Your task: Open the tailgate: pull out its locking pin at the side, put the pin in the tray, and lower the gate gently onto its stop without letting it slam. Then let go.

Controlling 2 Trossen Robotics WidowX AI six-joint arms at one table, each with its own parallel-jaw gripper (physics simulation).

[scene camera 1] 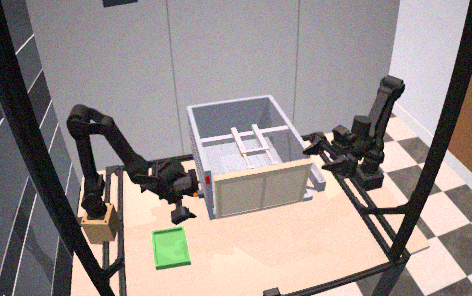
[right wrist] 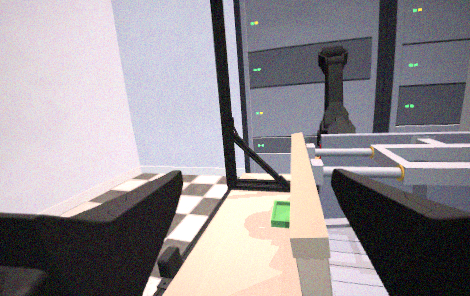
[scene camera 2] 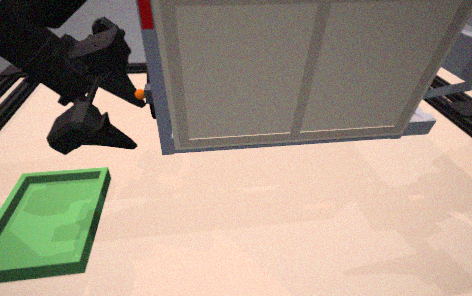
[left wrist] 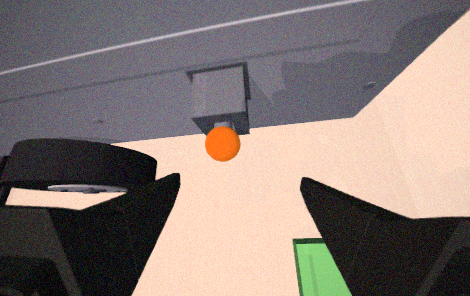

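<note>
The tailgate stands upright across the near end of the grey truck bed. The locking pin's orange ball head sticks out of a grey block low on the bed's left side in scene camera 1. My left gripper is open beside the pin; its fingers are apart from the ball in the left wrist view. My right gripper is open, with the gate's top edge between its fingers' lines of view. The green tray holds no pin.
The grey bed walls rise behind the gate, with a pale ladder-like frame inside. A black wheel sits beside the left gripper's finger. Black frame posts stand around the table. The tray lies in front of the left arm.
</note>
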